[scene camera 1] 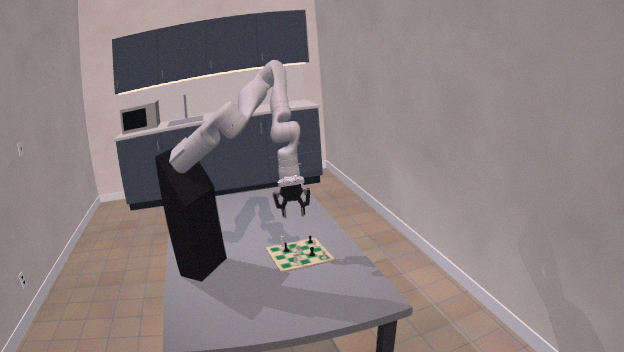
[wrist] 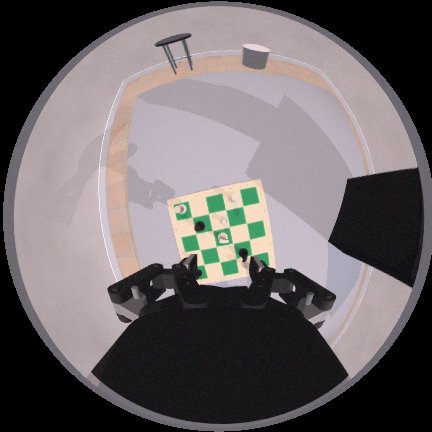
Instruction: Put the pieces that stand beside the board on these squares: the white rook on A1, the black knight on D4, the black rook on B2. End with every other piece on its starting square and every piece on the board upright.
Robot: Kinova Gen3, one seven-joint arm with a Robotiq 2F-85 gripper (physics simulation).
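Where they show: gripper, fingertip midpoint: (scene camera 1: 294,216) (wrist: 223,263); arm's base at its link origin: (scene camera 1: 179,162).
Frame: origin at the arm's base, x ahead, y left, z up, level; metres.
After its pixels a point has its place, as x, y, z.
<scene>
The board (scene camera 1: 277,266) @(0.261, -0.195, -0.436) (wrist: 264,188) @(0.248, -0.212, -0.441) lies flat on the table. The white rook (scene camera 1: 324,255) @(0.432, -0.267, -0.421) (wrist: 181,209) @(0.431, -0.259, -0.421) stands upright on A1, at the board's corner. One black piece (scene camera 1: 312,251) @(0.416, -0.213, -0.417) (wrist: 200,226) @(0.408, -0.208, -0.402) stands upright on B2, probably the rook. A taller-looking black piece (scene camera 1: 286,247) @(0.359, -0.115, -0.416) (wrist: 243,253) @(0.360, -0.114, -0.409) stands upright around D4; its kind is too small to tell. Another black piece (scene camera 1: 310,240) @(0.477, -0.115, -0.424) (wrist: 198,273) @(0.475, -0.112, -0.423) stands around E1, partly behind the left finger in the wrist view. My gripper (scene camera 1: 294,215) @(0.377, -0.166, -0.269) (wrist: 223,263) @(0.377, -0.166, -0.269) is partly open and empty, well above the board's back edge.
White pieces stand around A4 (scene camera 1: 295,260) @(0.322, -0.232, -0.415) (wrist: 233,198) @(0.326, -0.225, -0.385), B3 (wrist: 223,220) @(0.363, -0.197, -0.404), C3 (wrist: 223,237) @(0.380, -0.165, -0.411) and E4 (scene camera 1: 282,240) @(0.363, -0.082, -0.397). The black robot pedestal (scene camera 1: 195,235) @(-0.016, -0.100, -0.254) (wrist: 382,220) @(0.065, -0.045, -0.260) stands beside the board. The table (scene camera 1: 240,310) @(-0.007, -0.376, -0.441) (wrist: 195,135) @(0.323, -0.409, -0.441) extends past the board.
</scene>
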